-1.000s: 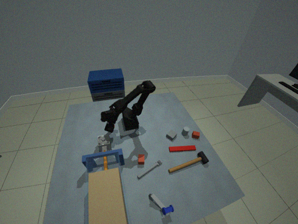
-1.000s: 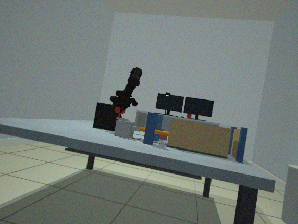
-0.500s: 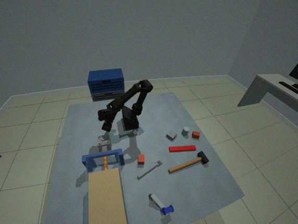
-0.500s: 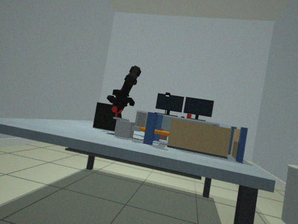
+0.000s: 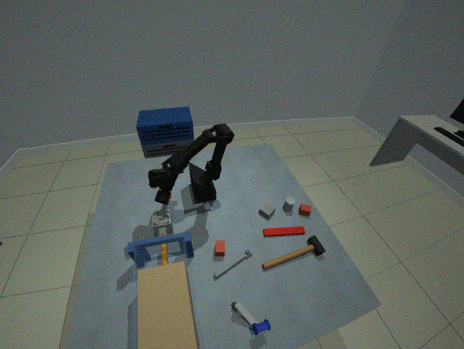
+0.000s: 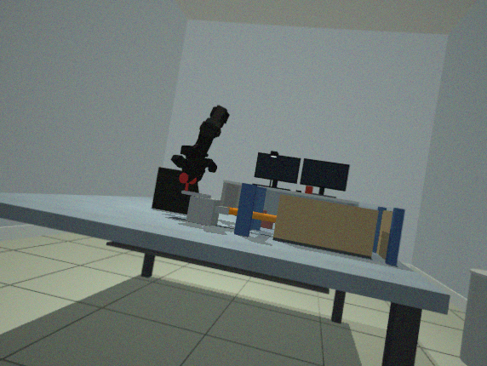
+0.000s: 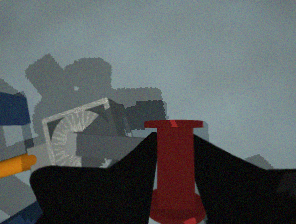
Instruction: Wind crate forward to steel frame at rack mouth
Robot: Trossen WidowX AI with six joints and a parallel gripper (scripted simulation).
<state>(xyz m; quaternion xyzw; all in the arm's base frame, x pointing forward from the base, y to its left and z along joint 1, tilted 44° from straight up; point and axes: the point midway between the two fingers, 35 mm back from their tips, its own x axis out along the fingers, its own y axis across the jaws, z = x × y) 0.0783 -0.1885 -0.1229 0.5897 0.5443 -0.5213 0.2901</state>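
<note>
Right now the red-knobbed winch handle is 40 mm ahead of my gripper tip and 30 mm below it. Also, from my gripper tip: grey winch: 80 mm ahead, 30 mm to the right, 100 mm below; clear-panelled cubby: 500 mm ahead, 30 mm to the right, 20 mm below; red knob: 10 mm ahead, 20 mm to the left.
</note>
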